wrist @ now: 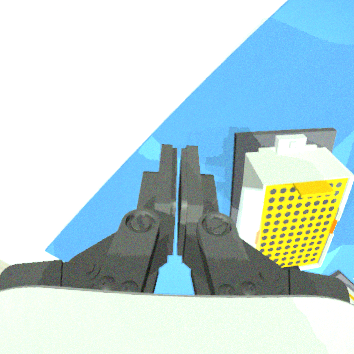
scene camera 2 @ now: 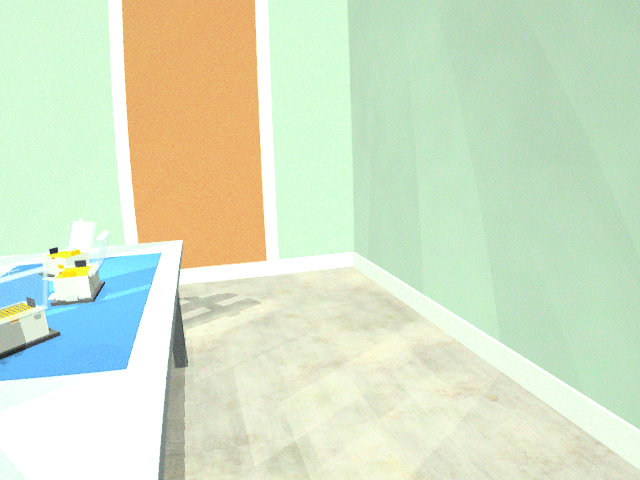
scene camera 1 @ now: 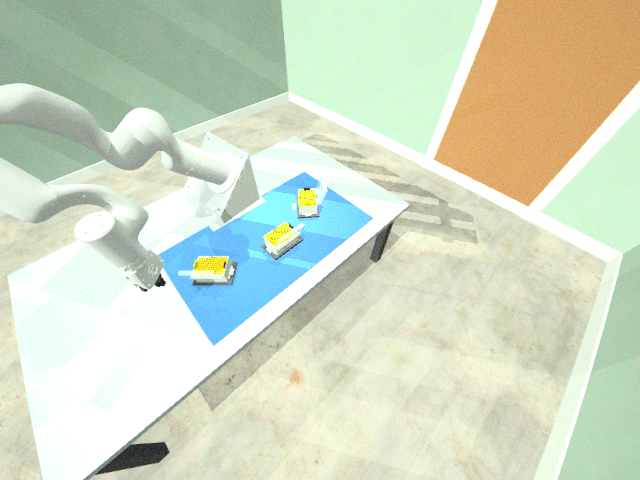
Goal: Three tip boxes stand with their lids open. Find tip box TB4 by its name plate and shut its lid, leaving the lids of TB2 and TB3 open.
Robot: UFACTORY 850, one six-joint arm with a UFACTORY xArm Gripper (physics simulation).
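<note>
Tip box TB4 (scene camera 1: 212, 275) (scene camera 2: 32, 328) (wrist: 302, 220), white with a yellow perforated rack, is nearest the arm. Its clear lid (scene camera 1: 187, 273) (scene camera 2: 46, 281) stands open on the arm's side; I cannot make the lid out in the wrist view. Its name plate is not readable. The middle tip box (scene camera 1: 281, 242) (scene camera 2: 77, 286) has its lid (scene camera 2: 102, 246) open. The far tip box (scene camera 1: 308, 208) also has its lid (scene camera 1: 322, 190) (scene camera 2: 82, 235) open. I cannot read which is TB2 or TB3. My gripper (scene camera 1: 161, 281) (wrist: 177, 170) is shut and empty, beside TB4 on its lid side.
The boxes stand on a blue mat (scene camera 1: 217, 322) (scene camera 2: 98, 356) (wrist: 200, 107) on a white table (scene camera 1: 118, 361) (scene camera 2: 93, 428). A white arm base bracket (scene camera 1: 242, 188) stands at the mat's back edge. A corner of another box shows at the wrist view's lower right.
</note>
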